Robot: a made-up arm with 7 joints.
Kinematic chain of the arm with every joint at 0, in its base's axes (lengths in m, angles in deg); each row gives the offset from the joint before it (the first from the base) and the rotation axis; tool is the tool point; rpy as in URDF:
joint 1: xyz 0 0 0 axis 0.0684 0.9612 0.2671
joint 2: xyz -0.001 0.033 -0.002 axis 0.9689 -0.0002 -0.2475
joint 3: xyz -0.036 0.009 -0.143 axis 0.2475 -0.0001 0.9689
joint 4: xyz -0.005 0 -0.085 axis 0.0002 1 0
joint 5: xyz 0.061 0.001 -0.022 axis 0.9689 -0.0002 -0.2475
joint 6: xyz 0.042 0 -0.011 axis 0.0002 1 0
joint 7: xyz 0.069 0 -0.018 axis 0.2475 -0.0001 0.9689
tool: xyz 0 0 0 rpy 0 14.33 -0.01
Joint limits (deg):
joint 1: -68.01..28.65
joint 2: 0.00..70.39
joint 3: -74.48..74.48
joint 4: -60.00..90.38
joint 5: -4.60..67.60
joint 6: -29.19..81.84
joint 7: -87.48..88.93
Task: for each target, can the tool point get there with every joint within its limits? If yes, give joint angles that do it. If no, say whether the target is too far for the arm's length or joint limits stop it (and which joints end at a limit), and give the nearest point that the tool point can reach.
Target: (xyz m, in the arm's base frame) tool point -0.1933 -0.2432 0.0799
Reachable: no: joint limits stop it (at a limit: joint 1, joint 2, joint 3, joint 5, joint 6) | nearest point -0.0597 -0.1040 -0.0995 | short by 0.263 m
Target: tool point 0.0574 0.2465 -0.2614
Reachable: yes | joints 11.04 38.39 2.13 4.34 18.97 38.32 -59.77
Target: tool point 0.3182 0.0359 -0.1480
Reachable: yes | joints -59.92 38.08 -54.32 9.80 9.75 22.98 32.24
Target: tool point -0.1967 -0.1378 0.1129
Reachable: no: joint limits stop it (at a limit: joint 1, joint 2, joint 3, joint 4, joint 5, joint 6) | nearest point -0.0507 -0.0608 -0.0624 | short by 0.241 m
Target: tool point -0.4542 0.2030 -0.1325
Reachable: no: too far | nearest point -0.2892 0.1896 -0.1892 | short by 0.175 m
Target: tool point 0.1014 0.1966 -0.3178
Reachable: yes | joints -2.72 21.24 14.24 32.43 10.66 -3.94 -26.32
